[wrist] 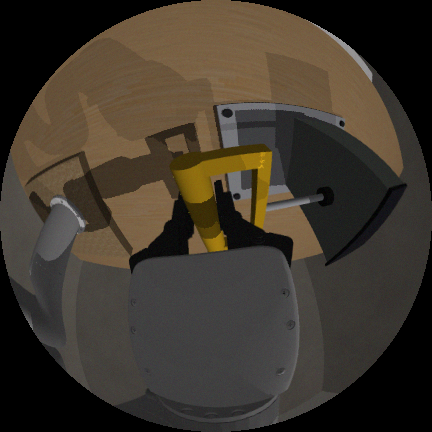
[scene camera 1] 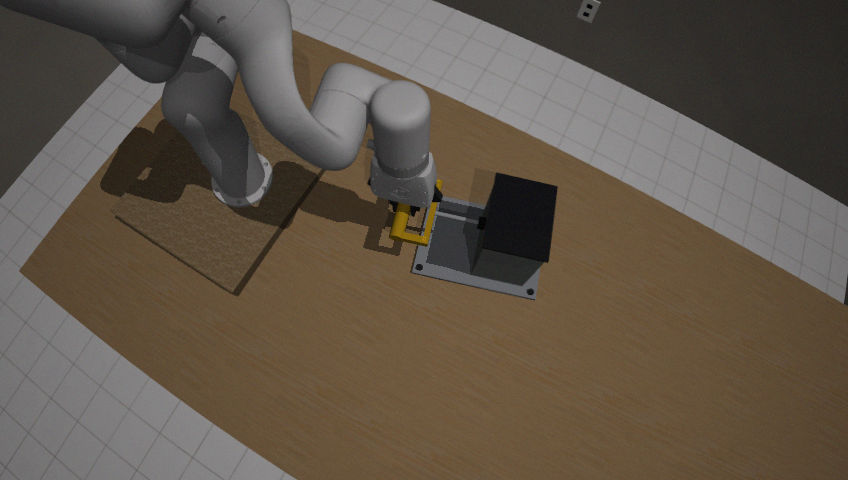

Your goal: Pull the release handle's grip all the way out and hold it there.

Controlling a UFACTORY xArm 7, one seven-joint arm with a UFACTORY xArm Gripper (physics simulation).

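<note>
The yellow release handle's grip is a thick round bar on a rectangular yellow frame. My gripper is shut on the grip, with one black finger on each side of the bar. A thin grey rod runs from the frame to a black collar on the dark box. A length of the rod shows between the frame and the box. The gripper body hides part of the grip in the scene view.
The box stands on a grey base plate with dark bolts at its corners. The arm's base stands on a brown board to the left. All stand on the wooden table.
</note>
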